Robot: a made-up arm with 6 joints.
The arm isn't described. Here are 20 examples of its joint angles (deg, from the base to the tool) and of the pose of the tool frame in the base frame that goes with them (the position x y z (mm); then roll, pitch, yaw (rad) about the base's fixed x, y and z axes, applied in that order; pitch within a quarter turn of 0, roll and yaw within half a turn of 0).
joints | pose
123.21 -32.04 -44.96 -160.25 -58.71 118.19 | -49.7 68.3 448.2 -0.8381 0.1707 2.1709
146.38 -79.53 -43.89 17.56 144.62 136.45 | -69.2 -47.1 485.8 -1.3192 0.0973 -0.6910
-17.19 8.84 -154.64 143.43 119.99 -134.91 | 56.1 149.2 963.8 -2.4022 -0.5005 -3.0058
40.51 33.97 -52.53 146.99 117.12 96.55 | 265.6 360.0 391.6 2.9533 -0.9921 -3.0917
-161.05 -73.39 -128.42 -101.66 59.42 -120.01 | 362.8 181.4 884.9 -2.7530 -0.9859 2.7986
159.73 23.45 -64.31 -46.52 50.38 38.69 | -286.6 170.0 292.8 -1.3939 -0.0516 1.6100
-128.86 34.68 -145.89 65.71 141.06 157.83 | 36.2 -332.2 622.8 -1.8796 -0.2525 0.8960
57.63 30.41 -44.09 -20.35 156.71 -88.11 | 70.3 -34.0 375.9 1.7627 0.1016 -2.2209
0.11 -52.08 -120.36 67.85 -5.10 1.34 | -134.1 -80.8 904.3 1.9485 -0.3739 -0.8902
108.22 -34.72 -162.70 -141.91 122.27 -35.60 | 250.6 -316.7 759.2 -0.7011 -0.1429 -1.0115
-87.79 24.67 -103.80 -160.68 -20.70 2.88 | 124.2 -330.3 439.0 -2.2992 0.3222 -0.2263
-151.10 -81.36 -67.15 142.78 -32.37 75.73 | -23.5 84.2 696.1 -3.0633 -0.5757 -1.7392
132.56 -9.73 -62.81 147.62 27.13 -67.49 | -221.4 305.4 480.4 1.0368 0.6817 1.7690
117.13 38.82 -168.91 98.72 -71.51 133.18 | 76.6 231.3 683.6 -2.2729 -0.8388 1.7257
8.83 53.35 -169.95 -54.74 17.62 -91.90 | 439.9 179.8 783.1 -2.9150 -0.2515 1.0078
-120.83 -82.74 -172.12 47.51 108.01 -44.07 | 388.5 325.5 653.1 -3.0358 -0.9338 0.3549
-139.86 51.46 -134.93 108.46 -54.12 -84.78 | -292.3 -37.7 491.2 -0.0500 -0.1286 1.9117
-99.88 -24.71 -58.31 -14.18 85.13 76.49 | -26.1 -237.1 463.5 -1.0111 0.2951 2.2552
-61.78 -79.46 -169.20 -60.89 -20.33 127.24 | -61.6 516.7 512.4 -2.5430 -0.7083 2.8177
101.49 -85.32 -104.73 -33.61 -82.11 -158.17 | -19.8 -333.8 526.6 0.2754 -0.2154 -3.0066
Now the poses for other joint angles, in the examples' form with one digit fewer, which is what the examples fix.
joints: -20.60 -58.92 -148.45 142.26 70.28 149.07
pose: -383 231 805 2.427 1.072 2.560
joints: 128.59 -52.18 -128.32 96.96 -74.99 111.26
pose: 251 -49 693 -1.743 -1.294 1.312
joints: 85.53 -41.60 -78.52 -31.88 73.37 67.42
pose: 92 251 710 -0.110 0.315 -0.337
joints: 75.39 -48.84 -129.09 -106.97 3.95 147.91
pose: -91 -47 922 1.972 -0.432 -0.075
